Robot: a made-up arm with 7 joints. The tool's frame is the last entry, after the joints. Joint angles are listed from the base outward.
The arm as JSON. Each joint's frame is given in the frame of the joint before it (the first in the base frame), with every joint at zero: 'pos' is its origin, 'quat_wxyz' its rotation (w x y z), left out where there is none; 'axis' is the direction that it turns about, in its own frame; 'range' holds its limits. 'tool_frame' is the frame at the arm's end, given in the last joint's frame.
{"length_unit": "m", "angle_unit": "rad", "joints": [
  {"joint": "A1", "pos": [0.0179, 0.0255, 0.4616], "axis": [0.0, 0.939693, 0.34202], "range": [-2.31, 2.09]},
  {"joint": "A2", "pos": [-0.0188, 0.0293, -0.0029], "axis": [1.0, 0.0, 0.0], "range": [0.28, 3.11]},
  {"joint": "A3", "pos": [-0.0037, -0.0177, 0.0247], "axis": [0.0, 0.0, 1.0], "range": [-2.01, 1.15]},
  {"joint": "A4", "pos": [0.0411, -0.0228, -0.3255], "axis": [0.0, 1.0, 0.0], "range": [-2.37, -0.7]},
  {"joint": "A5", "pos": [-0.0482, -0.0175, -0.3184], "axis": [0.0, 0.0, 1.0], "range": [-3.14, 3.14]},
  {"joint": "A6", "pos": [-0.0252, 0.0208, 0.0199], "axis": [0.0, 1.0, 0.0], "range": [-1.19, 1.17]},
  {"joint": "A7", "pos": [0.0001, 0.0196, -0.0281], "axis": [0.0, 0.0, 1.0], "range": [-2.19, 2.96]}
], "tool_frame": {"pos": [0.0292, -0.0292, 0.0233], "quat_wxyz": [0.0, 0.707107, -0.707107, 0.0]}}
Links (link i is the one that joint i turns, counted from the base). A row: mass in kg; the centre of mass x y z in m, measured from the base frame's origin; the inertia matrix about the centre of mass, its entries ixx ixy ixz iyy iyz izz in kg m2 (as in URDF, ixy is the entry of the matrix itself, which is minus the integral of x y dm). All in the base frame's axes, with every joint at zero. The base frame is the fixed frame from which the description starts. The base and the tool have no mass.
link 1: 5.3; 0.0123 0.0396 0.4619; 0.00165 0 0 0.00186 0.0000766 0.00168
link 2: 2.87; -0.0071 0.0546 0.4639; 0.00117 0 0 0.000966 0 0.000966
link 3: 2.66; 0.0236 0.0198 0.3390; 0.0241 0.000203 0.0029 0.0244 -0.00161 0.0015
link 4: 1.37; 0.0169 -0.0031 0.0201; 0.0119 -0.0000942 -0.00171 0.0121 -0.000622 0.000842
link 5: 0.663; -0.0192 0.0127 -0.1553; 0.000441 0 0 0.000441 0 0.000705
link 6: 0.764; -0.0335 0.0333 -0.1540; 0.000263 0 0 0.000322 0 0.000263
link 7: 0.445; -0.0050 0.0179 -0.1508; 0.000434 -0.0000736 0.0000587 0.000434 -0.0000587 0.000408
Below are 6 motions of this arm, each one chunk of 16 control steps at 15 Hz.
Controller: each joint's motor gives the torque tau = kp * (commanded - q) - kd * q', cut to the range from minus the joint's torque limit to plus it. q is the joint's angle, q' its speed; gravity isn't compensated. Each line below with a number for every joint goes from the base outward.
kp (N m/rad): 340 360 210 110 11 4.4 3.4
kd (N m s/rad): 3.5 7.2 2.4 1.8 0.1 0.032 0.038
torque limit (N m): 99 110 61 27 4.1 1.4 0.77
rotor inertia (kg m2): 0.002 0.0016 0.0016 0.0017 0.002 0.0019 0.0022
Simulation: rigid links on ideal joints. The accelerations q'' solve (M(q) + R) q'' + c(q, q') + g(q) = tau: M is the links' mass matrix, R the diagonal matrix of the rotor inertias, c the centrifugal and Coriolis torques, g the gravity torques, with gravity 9.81 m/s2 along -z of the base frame. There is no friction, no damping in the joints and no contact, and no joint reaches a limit. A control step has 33 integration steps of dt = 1/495 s. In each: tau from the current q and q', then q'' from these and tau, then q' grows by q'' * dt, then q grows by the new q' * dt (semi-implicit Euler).
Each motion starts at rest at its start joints. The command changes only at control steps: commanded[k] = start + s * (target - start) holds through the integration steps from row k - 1 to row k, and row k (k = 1, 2, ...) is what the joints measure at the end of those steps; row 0 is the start. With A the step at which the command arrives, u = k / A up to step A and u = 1 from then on. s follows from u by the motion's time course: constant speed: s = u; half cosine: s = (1 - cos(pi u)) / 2; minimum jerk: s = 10 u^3 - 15 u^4 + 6 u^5; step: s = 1 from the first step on.
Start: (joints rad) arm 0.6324 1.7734 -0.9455 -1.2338 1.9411 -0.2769 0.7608
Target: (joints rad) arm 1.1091 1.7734 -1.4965 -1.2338 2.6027 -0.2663 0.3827
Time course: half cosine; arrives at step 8
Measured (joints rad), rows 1 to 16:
1: 0.6290 1.7513 -0.9525 -1.2499 1.9580 -0.2451 0.7362
2: 0.6700 1.7300 -1.0014 -1.3062 2.0616 -0.2178 0.6205
3: 0.7631 1.7106 -1.1098 -1.3154 2.2016 -0.1941 0.5480
4: 0.8807 1.7094 -1.2427 -1.2982 2.3523 -0.1736 0.5418
5: 0.9796 1.7259 -1.3541 -1.2807 2.4694 -0.2195 0.4807
6: 1.0406 1.7454 -1.4238 -1.2616 2.5449 -0.2472 0.3995
7: 1.0737 1.7549 -1.4616 -1.2509 2.5935 -0.2543 0.3610
8: 1.0850 1.7524 -1.4748 -1.2563 2.6138 -0.2528 0.3591
9: 1.0750 1.7444 -1.4637 -1.2683 2.6153 -0.2388 0.3521
10: 1.0613 1.7381 -1.4479 -1.2773 2.6153 -0.2358 0.3246
11: 1.0618 1.7373 -1.4483 -1.2785 2.6154 -0.2366 0.3218
12: 1.0725 1.7413 -1.4605 -1.2717 2.6156 -0.2391 0.3448
13: 1.0777 1.7467 -1.4665 -1.2636 2.6120 -0.2471 0.3549
14: 1.0725 1.7490 -1.4606 -1.2603 2.6065 -0.2500 0.3469
15: 1.0664 1.7464 -1.4534 -1.2646 2.6072 -0.2459 0.3363
16: 1.0671 1.7418 -1.4543 -1.2720 2.6140 -0.2397 0.3344

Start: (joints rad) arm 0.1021 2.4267 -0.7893 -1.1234 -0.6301 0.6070 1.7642
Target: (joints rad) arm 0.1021 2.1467 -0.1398 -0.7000 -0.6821 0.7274 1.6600
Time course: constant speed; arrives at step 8
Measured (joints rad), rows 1 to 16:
1: 0.1032 2.3636 -0.7040 -1.1055 -0.6279 0.6287 1.7162
2: 0.1145 2.3010 -0.6381 -1.1061 -0.7366 0.5947 1.7001
3: 0.1199 2.2510 -0.5714 -1.0637 -0.7499 0.5774 1.6322
4: 0.1153 2.2262 -0.4881 -0.9824 -0.7179 0.6391 1.6533
5: 0.1069 2.2151 -0.3950 -0.8984 -0.6810 0.6701 1.6850
6: 0.1040 2.1920 -0.3106 -0.8303 -0.6777 0.7034 1.6814
7: 0.1083 2.1474 -0.2379 -0.7797 -0.6973 0.6980 1.6569
8: 0.1140 2.0951 -0.1674 -0.7342 -0.7264 0.6917 1.6186
9: 0.1159 2.0845 -0.1729 -0.7225 -0.7243 0.6879 1.6165
10: 0.1138 2.0916 -0.1667 -0.7351 -0.7381 0.6824 1.6202
11: 0.1113 2.1020 -0.1602 -0.7427 -0.7420 0.6915 1.6350
12: 0.1106 2.1039 -0.1604 -0.7339 -0.7279 0.6952 1.6389
13: 0.1118 2.0991 -0.1639 -0.7264 -0.7219 0.6971 1.6307
14: 0.1132 2.0950 -0.1659 -0.7314 -0.7318 0.6883 1.6255
15: 0.1135 2.0949 -0.1654 -0.7391 -0.7418 0.6839 1.6242
16: 0.1128 2.0968 -0.1642 -0.7383 -0.7380 0.6877 1.6273

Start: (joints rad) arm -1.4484 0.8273 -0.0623 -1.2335 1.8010 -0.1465 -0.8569
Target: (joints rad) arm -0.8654 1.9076 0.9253 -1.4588 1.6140 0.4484 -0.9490
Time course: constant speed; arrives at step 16
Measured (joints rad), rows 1 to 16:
1: -1.3669 0.8692 -0.0279 -1.2883 1.8600 -0.0441 -0.9281
2: -1.3024 0.9355 0.0301 -1.2153 1.7700 -0.0398 -0.9211
3: -1.2445 1.0230 0.1140 -1.1700 1.7230 -0.0415 -0.8619
4: -1.2262 1.0980 0.1887 -1.1928 1.7055 -0.0123 -0.8474
5: -1.2242 1.1607 0.2501 -1.2756 1.7393 0.0537 -0.8978
6: -1.2022 1.2270 0.3131 -1.3355 1.7523 0.1019 -0.9201
7: -1.1575 1.2956 0.3803 -1.3211 1.7113 0.1192 -0.9034
8: -1.1110 1.3556 0.4401 -1.2873 1.6718 0.1520 -0.9002
9: -1.0780 1.4114 0.4919 -1.2977 1.6715 0.2064 -0.9262
10: -1.0557 1.4777 0.5516 -1.3398 1.6788 0.2555 -0.9484
11: -1.0354 1.5550 0.6249 -1.3708 1.6609 0.2780 -0.9373
12: -1.0088 1.6296 0.6967 -1.3863 1.6361 0.3001 -0.9211
13: -0.9733 1.6946 0.7549 -1.4035 1.6302 0.3458 -0.9347
14: -0.9348 1.7557 0.8067 -1.4228 1.6309 0.3991 -0.9612
15: -0.8997 1.8213 0.8661 -1.4382 1.6200 0.4382 -0.9700
16: -0.8688 1.8932 0.9342 -1.4542 1.6015 0.4653 -0.9628

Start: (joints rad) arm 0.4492 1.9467 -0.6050 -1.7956 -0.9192 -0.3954 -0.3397
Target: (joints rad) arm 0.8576 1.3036 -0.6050 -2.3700 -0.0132 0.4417 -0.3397
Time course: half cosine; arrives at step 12
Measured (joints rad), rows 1 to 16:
1: 0.4489 1.9069 -0.6096 -1.8033 -0.8855 -0.3249 -0.3664
2: 0.4787 1.8649 -0.6254 -1.8522 -0.8581 -0.2796 -0.3551
3: 0.5148 1.8088 -0.6341 -1.9006 -0.7703 -0.2403 -0.3307
4: 0.5523 1.7443 -0.6305 -1.9496 -0.6581 -0.1024 -0.3572
5: 0.5961 1.6711 -0.6257 -2.0093 -0.5338 -0.0133 -0.3644
6: 0.6496 1.5878 -0.6305 -2.0802 -0.4098 0.1050 -0.3539
7: 0.7056 1.5039 -0.6375 -2.1518 -0.2868 0.2063 -0.3595
8: 0.7529 1.4304 -0.6353 -2.2161 -0.1772 0.2997 -0.3599
9: 0.7882 1.3695 -0.6253 -2.2688 -0.0906 0.3873 -0.3531
10: 0.8167 1.3231 -0.6183 -2.3080 -0.0275 0.4409 -0.3500
11: 0.8379 1.2938 -0.6167 -2.3317 0.0133 0.4726 -0.3536
12: 0.8445 1.2853 -0.6135 -2.3365 0.0231 0.4755 -0.3582
13: 0.8398 1.2888 -0.6055 -2.3280 0.0186 0.4781 -0.3584
14: 0.8371 1.2908 -0.6015 -2.3218 0.0194 0.4873 -0.3568
15: 0.8405 1.2895 -0.6061 -2.3252 0.0211 0.4804 -0.3585
16: 0.8428 1.2880 -0.6097 -2.3302 0.0214 0.4763 -0.3603

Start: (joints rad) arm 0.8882 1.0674 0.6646 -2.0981 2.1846 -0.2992 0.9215
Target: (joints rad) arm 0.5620 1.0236 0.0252 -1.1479 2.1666 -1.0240 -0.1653
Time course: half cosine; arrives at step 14
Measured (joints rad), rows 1 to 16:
1: 0.8663 1.0531 0.6164 -2.0687 2.1992 -0.2869 0.9219
2: 0.8693 1.0375 0.5705 -2.0266 2.2311 -0.3094 0.9415
3: 0.8433 1.0338 0.5373 -1.9537 2.2036 -0.4053 0.8363
4: 0.8097 1.0374 0.5012 -1.8759 2.1834 -0.4245 0.7134
5: 0.7737 1.0325 0.4382 -1.7928 2.1922 -0.5049 0.6153
6: 0.7414 1.0193 0.3619 -1.6913 2.1977 -0.5814 0.5034
7: 0.7096 1.0080 0.2905 -1.5760 2.1879 -0.6619 0.3813
8: 0.6758 1.0025 0.2260 -1.4682 2.1790 -0.7503 0.2561
9: 0.6395 0.9986 0.1646 -1.3770 2.1770 -0.8164 0.1286
10: 0.6066 0.9942 0.1082 -1.2993 2.1787 -0.8804 0.0154
11: 0.5824 0.9903 0.0607 -1.2311 2.1783 -0.9364 -0.0714
12: 0.5672 0.9884 0.0253 -1.1761 2.1760 -0.9755 -0.1301
13: 0.5588 0.9883 0.0040 -1.1426 2.1754 -1.0005 -0.1616
14: 0.5555 0.9896 -0.0019 -1.1356 2.1780 -1.0040 -0.1672
15: 0.5522 0.9916 0.0006 -1.1421 2.1797 -1.0002 -0.1661
16: 0.5482 0.9932 0.0027 -1.1472 2.1803 -0.9987 -0.1733

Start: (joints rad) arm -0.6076 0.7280 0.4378 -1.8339 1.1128 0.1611 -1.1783
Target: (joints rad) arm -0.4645 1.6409 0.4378 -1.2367 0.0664 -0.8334 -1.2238
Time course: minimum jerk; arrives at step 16
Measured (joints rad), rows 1 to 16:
1: -0.5788 0.7162 0.4241 -1.8208 1.1132 0.1536 -1.1797
2: -0.5573 0.7105 0.4003 -1.7594 1.1216 0.1902 -1.2350
3: -0.5479 0.7352 0.3991 -1.7230 1.0811 0.1617 -1.2747
4: -0.5506 0.7940 0.4161 -1.7095 1.0111 0.0623 -1.2269
5: -0.5533 0.8733 0.4289 -1.6856 0.9205 -0.0300 -1.2061
6: -0.5388 0.9594 0.4278 -1.6329 0.8206 -0.1336 -1.2212
7: -0.5144 1.0496 0.4194 -1.5495 0.7194 -0.2314 -1.2337
8: -0.4909 1.1471 0.4151 -1.4625 0.6047 -0.3410 -1.2493
9: -0.4777 1.2520 0.4184 -1.3920 0.4801 -0.4658 -1.2443
10: -0.4729 1.3572 0.4250 -1.3434 0.3544 -0.5861 -1.2259
11: -0.4689 1.4504 0.4289 -1.3064 0.2438 -0.6905 -1.2138
12: -0.4618 1.5210 0.4265 -1.2706 0.1647 -0.7642 -1.2081
13: -0.4529 1.5658 0.4193 -1.2378 0.1191 -0.8107 -1.2070
14: -0.4459 1.5893 0.4120 -1.2163 0.0977 -0.8350 -1.2064
15: -0.4432 1.5987 0.4078 -1.2103 0.0904 -0.8433 -1.2044
16: -0.4432 1.6002 0.4061 -1.2140 0.0893 -0.8446 -1.2020

